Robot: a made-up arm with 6 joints. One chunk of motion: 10 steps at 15 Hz.
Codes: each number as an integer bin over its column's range. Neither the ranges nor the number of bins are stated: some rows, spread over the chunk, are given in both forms.
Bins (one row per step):
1: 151 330 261 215 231 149
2: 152 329 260 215 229 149
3: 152 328 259 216 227 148
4: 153 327 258 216 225 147
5: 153 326 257 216 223 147
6: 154 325 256 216 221 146
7: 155 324 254 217 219 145
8: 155 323 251 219 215 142
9: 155 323 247 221 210 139
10: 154 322 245 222 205 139
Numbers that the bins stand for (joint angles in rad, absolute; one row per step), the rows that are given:
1: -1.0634 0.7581 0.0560 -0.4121 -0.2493 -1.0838
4: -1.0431 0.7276 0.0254 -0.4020 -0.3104 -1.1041
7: -1.0227 0.6971 -0.0153 -0.3918 -0.3714 -1.1245
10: -1.0329 0.6767 -0.1068 -0.3409 -0.5139 -1.1855
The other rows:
2: -1.0532 0.7479 0.0458 -0.4121 -0.2697 -1.0838
3: -1.0532 0.7378 0.0356 -0.4020 -0.2900 -1.0939
5: -1.0431 0.7174 0.0153 -0.4020 -0.3307 -1.1041
6: -1.0329 0.7072 0.0051 -0.4020 -0.3511 -1.1143
8: -1.0227 0.6869 -0.0458 -0.3714 -0.4121 -1.1550
9: -1.0227 0.6869 -0.0865 -0.3511 -0.4630 -1.1855

